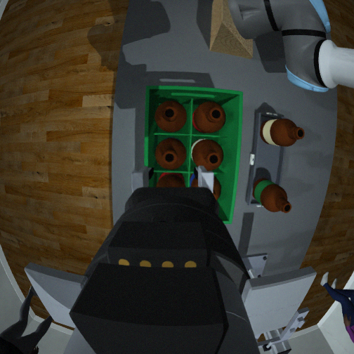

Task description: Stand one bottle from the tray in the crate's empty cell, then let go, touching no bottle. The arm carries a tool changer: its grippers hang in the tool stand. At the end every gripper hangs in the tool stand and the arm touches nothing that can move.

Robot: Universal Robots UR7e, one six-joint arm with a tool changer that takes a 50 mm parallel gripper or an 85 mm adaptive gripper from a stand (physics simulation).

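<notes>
The green crate point(237, 150) has six cells. Brown bottles point(170, 116) point(209, 117) point(170, 153) point(207, 154) stand in the four cells that show fully. A bottle with a red label point(171, 181) shows in the near left cell, and another bottle point(216, 188) in the near right cell; both are partly hidden by my gripper. My gripper point(173, 175) is open, its fingers wide apart above the near left part of the crate. The grey tray point(267, 160) right of the crate bears a cream-labelled bottle point(281, 132) and a green-labelled bottle point(270, 195), both tilted.
A wooden block point(227, 40) lies beyond the crate. Grey and white arm parts point(302, 45) stand at the upper right. Metal parts point(296, 325), perhaps of the tool stand, show at the lower right. Two people show partly at the lower corners.
</notes>
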